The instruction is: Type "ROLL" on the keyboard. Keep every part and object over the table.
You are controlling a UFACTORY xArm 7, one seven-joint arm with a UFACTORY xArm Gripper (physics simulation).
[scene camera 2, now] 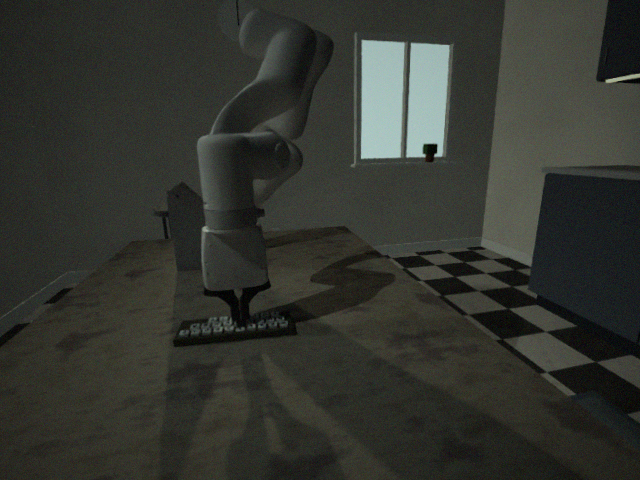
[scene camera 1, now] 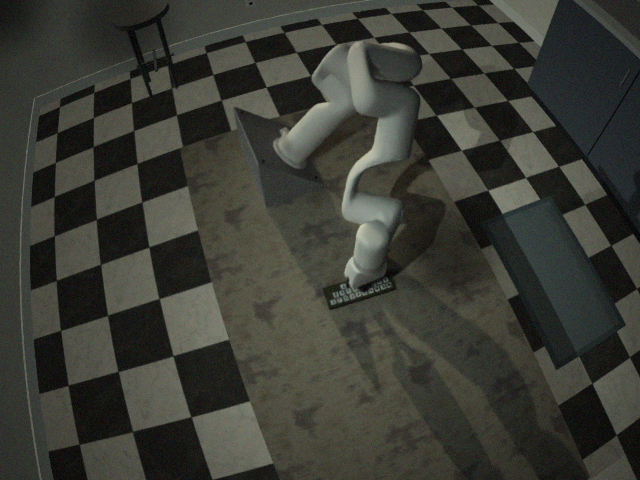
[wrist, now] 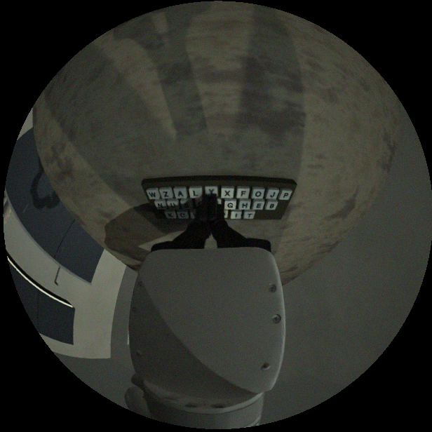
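Where they show: gripper, fingertip midpoint: (scene camera 2: 241, 323) (scene camera 1: 362, 287); arm's base, link origin: (scene camera 1: 289, 154).
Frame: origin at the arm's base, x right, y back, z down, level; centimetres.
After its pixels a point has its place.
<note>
The dark keyboard (scene camera 1: 356, 298) @(x 3.2, y -47.6, z 7.9 cm) (scene camera 2: 206, 333) @(x 5.9, y -47.0, z 7.6 cm) (wrist: 286, 213) lies flat on the table, with three rows of pale letter keys. My gripper (scene camera 2: 240, 323) @(x 0.1, y -45.6, z 7.6 cm) (wrist: 211, 203) is shut and empty, pointing down over the middle row, between the S side and the G key (wrist: 230, 205). The fingers hide the R and Q keys and cover part of the Y key (wrist: 211, 190). The tips are at key height or very close; whether a key is pressed cannot be told. The L key (wrist: 195, 193) and the O key (wrist: 258, 193) show in the top row of the wrist view.
The brown mottled table (scene camera 1: 289, 361) @(x 27.1, y -55.0, z 9.1 cm) (scene camera 2: 103, 397) @(x 18.9, y -55.8, z 9.1 cm) (wrist: 345, 100) extends around the keyboard. The arm's grey wedge-shaped base (scene camera 1: 281, 191) @(x 7.1, y -9.5, z 3.3 cm) (scene camera 2: 185, 232) @(x 9.3, y -9.3, z -1.0 cm) stands at the far end. A bluish translucent box (scene camera 1: 563, 289) is beside the table's right edge in scene camera 1.
</note>
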